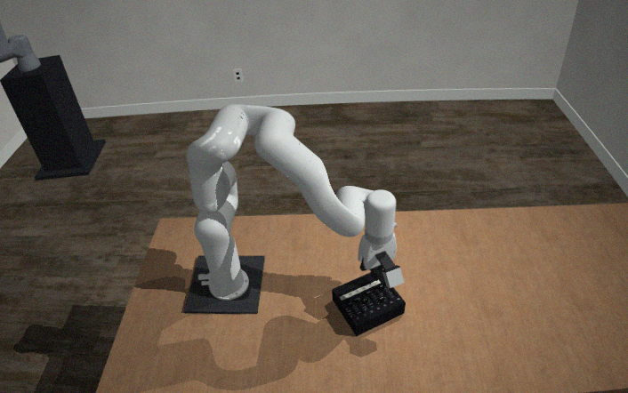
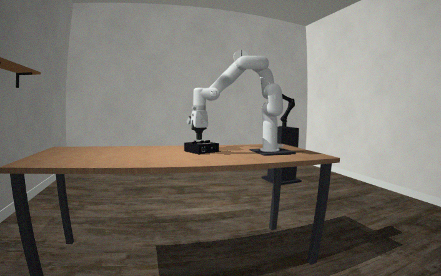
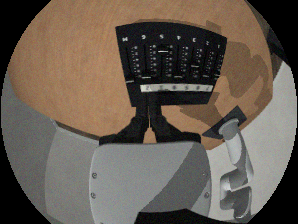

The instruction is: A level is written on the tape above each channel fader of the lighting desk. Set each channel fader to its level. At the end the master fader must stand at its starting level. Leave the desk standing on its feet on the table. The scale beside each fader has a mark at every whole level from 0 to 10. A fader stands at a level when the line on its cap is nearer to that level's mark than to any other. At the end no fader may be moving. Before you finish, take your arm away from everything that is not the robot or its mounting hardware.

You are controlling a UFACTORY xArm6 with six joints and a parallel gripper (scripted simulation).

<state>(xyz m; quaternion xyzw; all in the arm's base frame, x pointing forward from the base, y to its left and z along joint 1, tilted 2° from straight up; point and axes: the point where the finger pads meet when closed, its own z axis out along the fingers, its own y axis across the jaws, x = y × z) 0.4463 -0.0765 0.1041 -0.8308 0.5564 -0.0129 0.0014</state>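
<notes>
Now: the fader 40 mm below my hand, 30 mm ahead of it and 10 mm to the right of it.
</notes>
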